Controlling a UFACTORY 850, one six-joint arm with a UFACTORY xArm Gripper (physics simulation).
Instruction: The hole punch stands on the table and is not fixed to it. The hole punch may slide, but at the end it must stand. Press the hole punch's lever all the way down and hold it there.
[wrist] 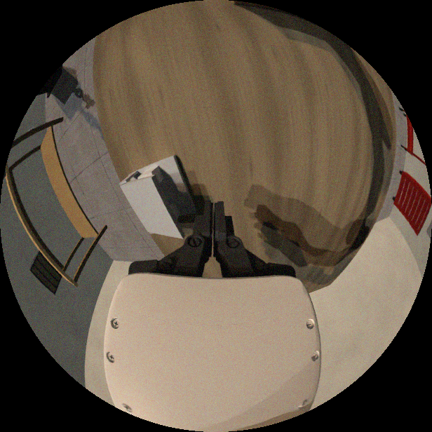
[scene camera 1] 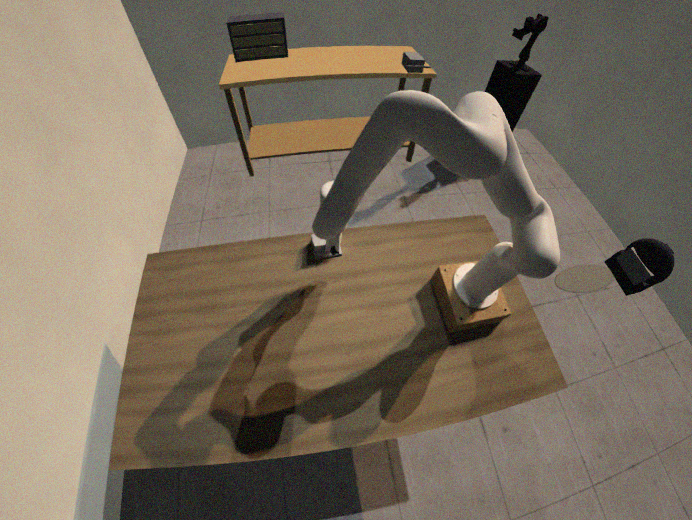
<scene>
In view: my gripper (wrist: 212,213) and a hole punch (wrist: 158,194).
</scene>
